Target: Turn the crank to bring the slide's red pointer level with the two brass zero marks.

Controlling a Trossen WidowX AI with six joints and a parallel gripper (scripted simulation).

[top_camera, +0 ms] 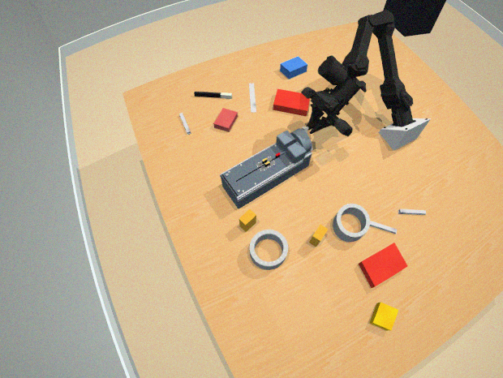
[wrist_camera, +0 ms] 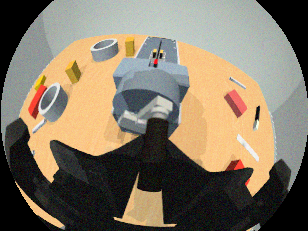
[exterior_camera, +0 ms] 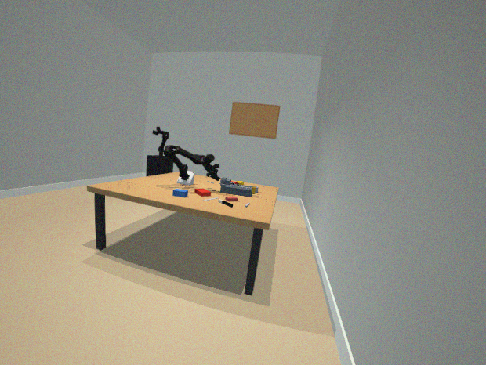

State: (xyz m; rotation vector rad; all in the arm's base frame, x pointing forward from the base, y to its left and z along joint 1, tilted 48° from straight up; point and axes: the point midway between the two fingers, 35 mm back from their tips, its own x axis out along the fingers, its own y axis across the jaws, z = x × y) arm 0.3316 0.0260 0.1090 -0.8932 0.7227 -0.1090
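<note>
My gripper tip is 12 cm short of the red pointer, 4 cm to the right of it and 1 cm above it. Also, from my gripper tip: red block (20 cm ahead, 20 cm to the right, 8 cm below); blue block (13 cm behind, 35 cm to the right, 7 cm below); dark crank handle (2 cm behind, 2 cm above).
</note>
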